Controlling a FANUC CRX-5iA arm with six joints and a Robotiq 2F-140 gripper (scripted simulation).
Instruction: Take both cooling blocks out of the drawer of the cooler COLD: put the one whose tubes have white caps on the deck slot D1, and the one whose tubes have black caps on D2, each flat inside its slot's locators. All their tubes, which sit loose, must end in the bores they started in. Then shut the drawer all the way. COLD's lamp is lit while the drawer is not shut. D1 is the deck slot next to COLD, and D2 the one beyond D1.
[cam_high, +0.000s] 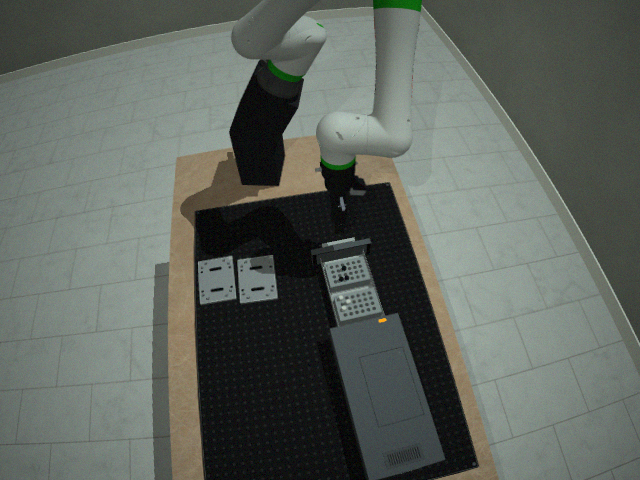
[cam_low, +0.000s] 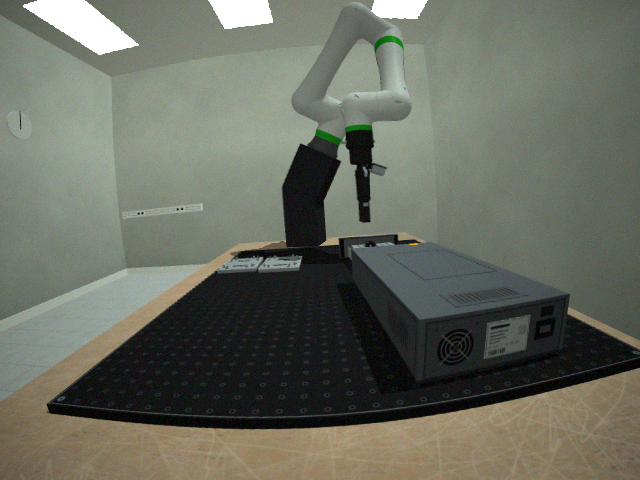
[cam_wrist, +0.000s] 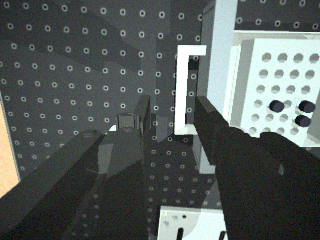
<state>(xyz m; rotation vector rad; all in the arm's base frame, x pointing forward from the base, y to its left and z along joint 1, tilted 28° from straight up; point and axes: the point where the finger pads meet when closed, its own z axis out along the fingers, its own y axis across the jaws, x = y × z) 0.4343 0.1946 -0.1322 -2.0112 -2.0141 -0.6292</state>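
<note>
Right now the grey cooling block is 13 cm ahead of my hand and 11 cm below it. Also, from my hand: deck slot D1: 8 cm ahead, 28 cm to the right, 14 cm below; then drawer: 17 cm ahead, 1 cm to the left, 11 cm below; then cooler COLD: 35 cm ahead, 1 cm to the left, 10 cm below.
</note>
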